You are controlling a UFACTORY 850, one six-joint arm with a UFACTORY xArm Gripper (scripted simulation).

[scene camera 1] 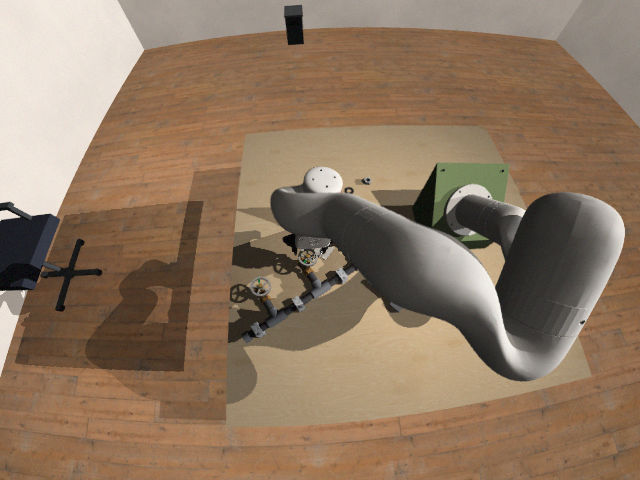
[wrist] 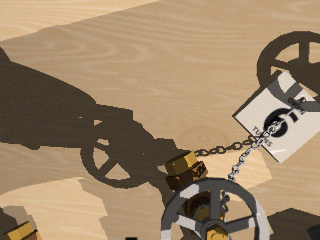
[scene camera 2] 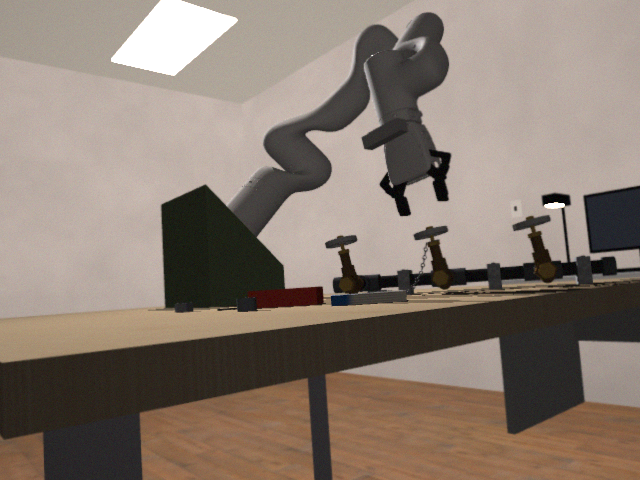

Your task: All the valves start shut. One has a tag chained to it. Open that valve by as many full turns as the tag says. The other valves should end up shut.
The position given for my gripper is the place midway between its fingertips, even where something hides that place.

In view: my gripper (scene camera 2: 424,208), a red block (scene camera 2: 309,295) and a blue-grey flat piece (scene camera 2: 389,296).
The wrist view does not show the red block: it is out of frame. The wrist view misses the blue-grey flat piece: it is out of frame.
